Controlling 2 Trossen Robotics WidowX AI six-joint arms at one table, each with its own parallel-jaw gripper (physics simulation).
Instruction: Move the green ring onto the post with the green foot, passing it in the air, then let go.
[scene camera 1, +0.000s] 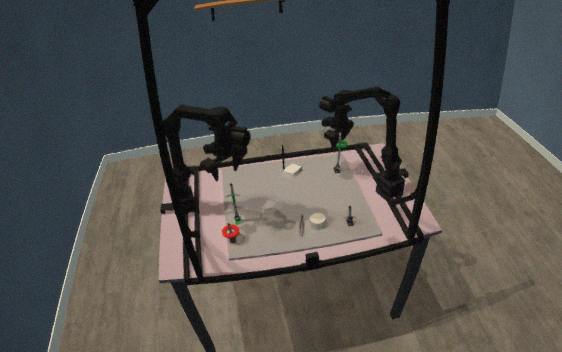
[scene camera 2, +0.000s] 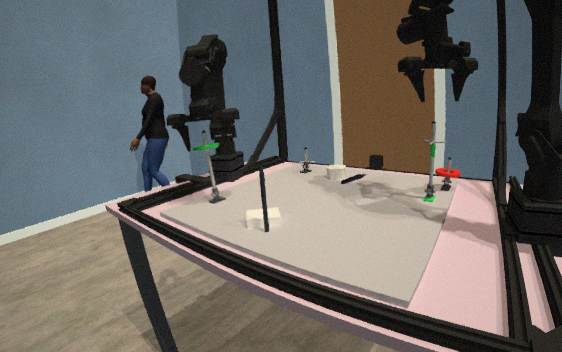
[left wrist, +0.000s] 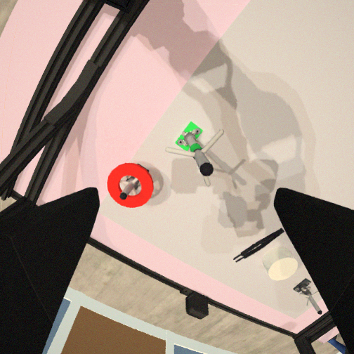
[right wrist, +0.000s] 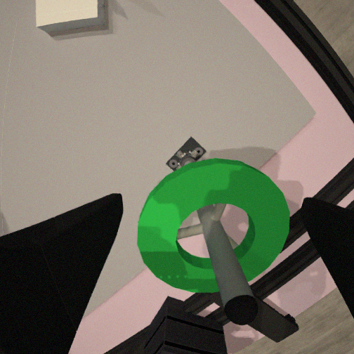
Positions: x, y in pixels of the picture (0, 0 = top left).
My left gripper (scene camera 2: 440, 101): 0.71 m from the lens. My right gripper (scene camera 2: 205, 149) is 0.75 m from the lens. A mat (scene camera 2: 374, 236): 0.54 m from the lens.
